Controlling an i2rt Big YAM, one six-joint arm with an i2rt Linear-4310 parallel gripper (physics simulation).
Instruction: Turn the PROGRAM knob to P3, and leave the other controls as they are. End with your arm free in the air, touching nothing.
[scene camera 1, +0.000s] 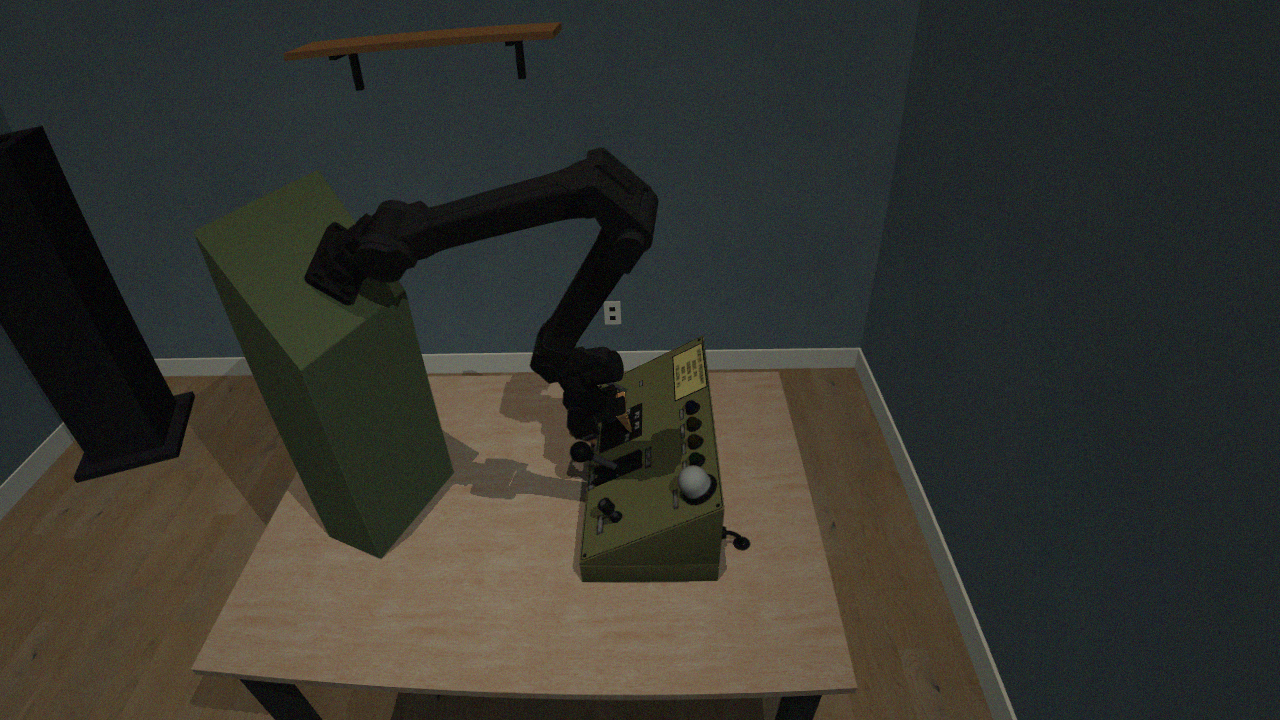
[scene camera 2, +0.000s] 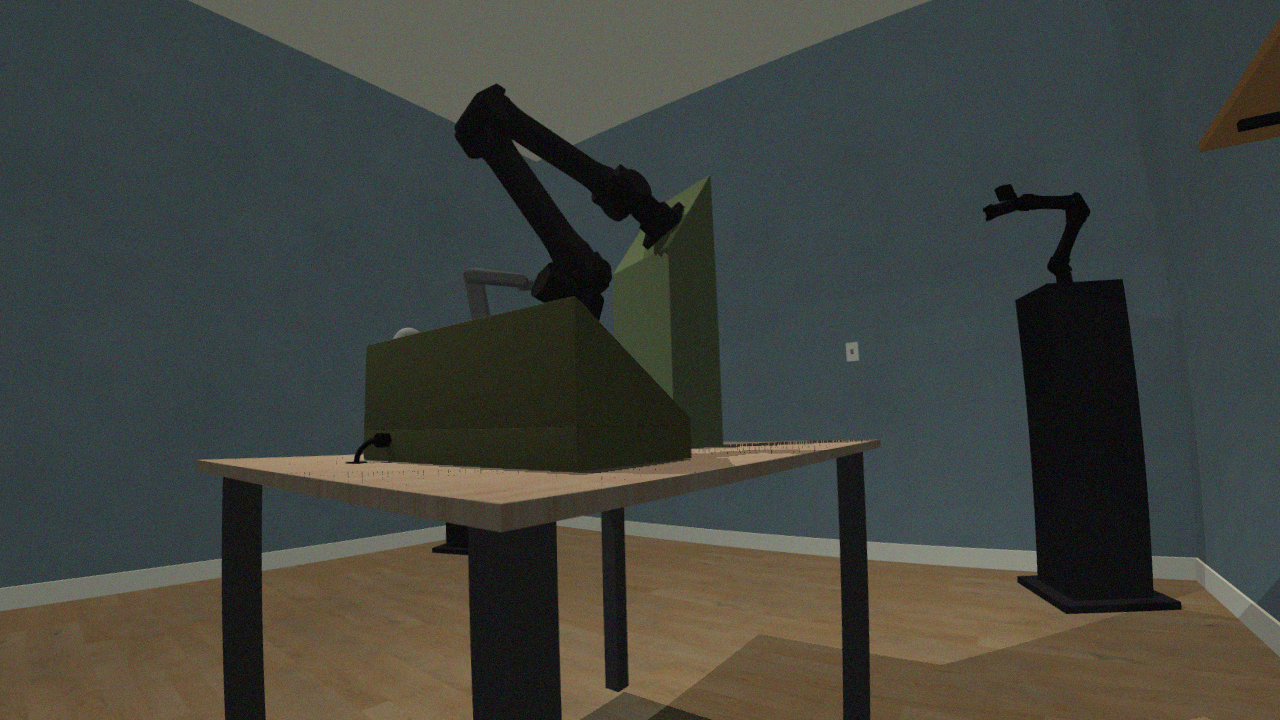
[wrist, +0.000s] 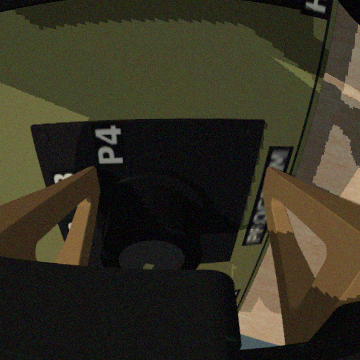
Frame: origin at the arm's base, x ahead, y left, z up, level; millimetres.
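Where they show: gripper, fingertip midpoint: (scene camera 1: 613, 436) (wrist: 180, 178); arm's base, origin of the base link: (scene camera 1: 338, 265) (scene camera 2: 665, 227).
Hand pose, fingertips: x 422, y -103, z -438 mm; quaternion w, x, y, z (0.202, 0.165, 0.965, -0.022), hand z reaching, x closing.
Note:
Each offset is from my fingertips to the centre of the thing. "spot": to the spot under its first point.
The olive console (scene camera 1: 648, 546) (scene camera 2: 474, 385) (wrist: 165, 65) stands on the table. In the wrist view, the dark PROGRAM knob @(8 mm ahead, 22 mm left, 31 mm up) (wrist: 151, 254) sits on a black dial plate @(23 mm ahead, 16 mm left, 3 mm up) (wrist: 220, 150); a small pale mark shows on its cap, and the gripper's black body hides its lower edge. The P4 label @(spot: 20 mm ahead, 25 mm right, 12 mm up) (wrist: 109, 145) is readable, a "3" shows beside the left finger, and the PROGRAM label (wrist: 267, 197) is partly covered by the right finger. My gripper (scene camera 1: 614, 431) (wrist: 180, 178) is open and empty, its orange fingers apart on either side of the knob. Contact and exact pointer direction cannot be told.
On the console are a black ball-ended lever @(88 mm back, 68 mm right, 50 mm up) (scene camera 1: 581, 451), a small black control @(76 mm back, 203 mm right, 16 mm up) (scene camera 1: 608, 510), a white dome @(spot: 41 mm ahead, 283 mm right, 123 mm up) (scene camera 1: 693, 481) and several dark knobs @(spot: 115 mm ahead, 128 mm right, 98 mm up) (scene camera 1: 693, 423). A green pedestal (scene camera 1: 371, 429) (scene camera 2: 693, 340) bears my arm's base. A cable @(spot: 143 mm ahead, 282 mm right, 81 mm down) (scene camera 1: 739, 540) (scene camera 2: 368, 442) leaves the console's back.

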